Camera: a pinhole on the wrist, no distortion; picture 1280 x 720 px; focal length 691.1 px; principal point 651.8 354.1 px. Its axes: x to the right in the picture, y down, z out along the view. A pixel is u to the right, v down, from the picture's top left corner.
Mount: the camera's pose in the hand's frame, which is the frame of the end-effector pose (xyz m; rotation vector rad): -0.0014 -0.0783 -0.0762 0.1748 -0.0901 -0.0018
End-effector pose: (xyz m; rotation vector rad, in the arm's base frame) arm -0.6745 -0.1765 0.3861 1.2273 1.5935 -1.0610
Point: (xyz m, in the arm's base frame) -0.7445 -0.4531 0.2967
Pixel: 762 430
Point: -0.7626 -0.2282 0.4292
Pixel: 465 332
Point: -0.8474 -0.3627 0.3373
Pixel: 785 166
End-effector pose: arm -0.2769 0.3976 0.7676 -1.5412 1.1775 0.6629
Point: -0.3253 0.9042 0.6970
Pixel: 549 685
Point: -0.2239 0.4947 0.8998
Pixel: 115 372
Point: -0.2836 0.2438 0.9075
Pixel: behind the camera
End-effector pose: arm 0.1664 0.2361 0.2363 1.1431 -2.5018 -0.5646
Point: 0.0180 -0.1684 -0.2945
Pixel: 1149 53
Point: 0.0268 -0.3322 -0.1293
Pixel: outside the picture
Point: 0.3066 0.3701 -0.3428
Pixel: 402 225
